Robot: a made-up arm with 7 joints. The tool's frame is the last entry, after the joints.
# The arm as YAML. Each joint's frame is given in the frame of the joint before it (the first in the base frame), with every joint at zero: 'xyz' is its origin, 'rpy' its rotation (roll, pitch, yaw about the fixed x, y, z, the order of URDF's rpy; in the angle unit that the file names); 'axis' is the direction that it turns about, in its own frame. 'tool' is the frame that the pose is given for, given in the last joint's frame.
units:
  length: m
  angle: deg
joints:
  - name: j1
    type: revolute
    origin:
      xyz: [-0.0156, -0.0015, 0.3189]
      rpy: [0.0, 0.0, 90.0]
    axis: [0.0, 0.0, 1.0]
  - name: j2
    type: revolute
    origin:
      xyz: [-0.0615, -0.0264, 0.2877]
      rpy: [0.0, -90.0, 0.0]
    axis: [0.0, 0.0, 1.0]
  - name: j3
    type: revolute
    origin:
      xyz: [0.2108, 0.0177, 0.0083]
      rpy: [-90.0, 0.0, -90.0]
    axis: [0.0, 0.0, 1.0]
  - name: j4
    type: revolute
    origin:
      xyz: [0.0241, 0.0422, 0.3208]
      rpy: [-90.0, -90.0, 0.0]
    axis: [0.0, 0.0, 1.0]
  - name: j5
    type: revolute
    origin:
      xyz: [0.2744, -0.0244, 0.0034]
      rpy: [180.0, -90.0, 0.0]
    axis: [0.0, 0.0, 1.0]
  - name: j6
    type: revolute
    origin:
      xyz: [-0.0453, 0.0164, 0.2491]
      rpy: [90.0, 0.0, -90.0]
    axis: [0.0, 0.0, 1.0]
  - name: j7
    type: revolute
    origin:
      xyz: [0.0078, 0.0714, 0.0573]
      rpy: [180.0, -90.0, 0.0]
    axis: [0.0, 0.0, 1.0]
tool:
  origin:
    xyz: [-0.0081, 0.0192, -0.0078]
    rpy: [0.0, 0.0, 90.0]
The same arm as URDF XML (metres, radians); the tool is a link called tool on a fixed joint. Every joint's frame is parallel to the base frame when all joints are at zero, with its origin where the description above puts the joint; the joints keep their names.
<robot name="arm">
<joint name="j1" type="continuous"><parent link="base"/><child link="link1"/><origin xyz="-0.0156 -0.0015 0.3189" rpy="0 0 0"/><axis xyz="0 0 1"/></joint>
<joint name="j2" type="continuous"><parent link="link1"/><child link="link2"/><origin xyz="0.0264 -0.0615 0.2877" rpy="0 0 0"/><axis xyz="0 -1 0"/></joint>
<joint name="j3" type="continuous"><parent link="link2"/><child link="link3"/><origin xyz="-0.0177 -0.0083 0.2108" rpy="0 0 0"/><axis xyz="0 0 1"/></joint>
<joint name="j4" type="continuous"><parent link="link3"/><child link="link4"/><origin xyz="0.0241 0.0422 0.3208" rpy="0 0 0"/><axis xyz="0 1 0"/></joint>
<joint name="j5" type="continuous"><parent link="link4"/><child link="link5"/><origin xyz="-0.0244 0.0034 0.2744" rpy="0 0 0"/><axis xyz="0 0 1"/></joint>
<joint name="j6" type="continuous"><parent link="link5"/><child link="link6"/><origin xyz="-0.0164 -0.0453 0.2491" rpy="0 0 0"/><axis xyz="0 -1 0"/></joint>
<joint name="j7" type="continuous"><parent link="link6"/><child link="link7"/><origin xyz="0.0078 -0.0573 0.0714" rpy="0 0 0"/><axis xyz="1 0 0"/></joint>
<joint name="tool_joint" type="fixed"><parent link="link7"/><child link="tool"/><origin xyz="-0.0078 0.0081 -0.0192" rpy="0 1.5708 0"/></joint>
<link name="base"/>
<link name="link1"/>
<link name="link2"/>
<link name="link3"/>
<link name="link4"/>
<link name="link5"/>
<link name="link6"/>
<link name="link7"/>
<link name="tool"/>
</robot>

